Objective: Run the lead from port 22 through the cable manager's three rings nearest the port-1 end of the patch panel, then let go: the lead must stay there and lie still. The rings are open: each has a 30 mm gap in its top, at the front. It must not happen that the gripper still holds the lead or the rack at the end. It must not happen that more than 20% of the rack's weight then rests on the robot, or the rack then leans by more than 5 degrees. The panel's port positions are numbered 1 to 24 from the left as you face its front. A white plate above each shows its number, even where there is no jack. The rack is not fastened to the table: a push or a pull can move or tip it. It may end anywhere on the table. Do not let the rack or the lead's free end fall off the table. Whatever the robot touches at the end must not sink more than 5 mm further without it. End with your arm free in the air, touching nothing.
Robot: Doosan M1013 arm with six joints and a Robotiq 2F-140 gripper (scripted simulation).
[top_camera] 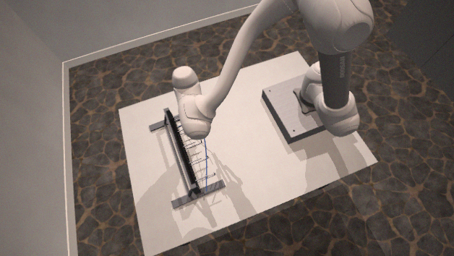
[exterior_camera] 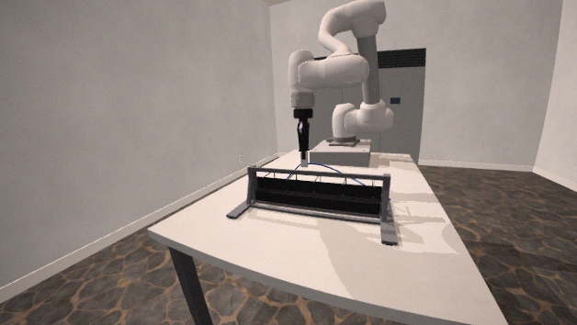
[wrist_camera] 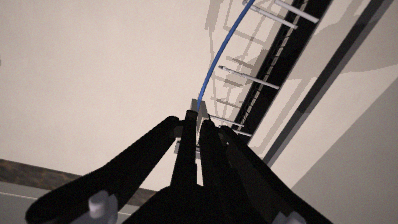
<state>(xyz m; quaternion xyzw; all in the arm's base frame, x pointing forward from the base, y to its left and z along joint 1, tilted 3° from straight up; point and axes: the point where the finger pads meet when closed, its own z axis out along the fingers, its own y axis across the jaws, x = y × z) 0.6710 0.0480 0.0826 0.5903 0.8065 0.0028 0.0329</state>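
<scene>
My gripper is now 120 mm short of the rack, 100 mm to the right of it and 80 mm above it.
</scene>
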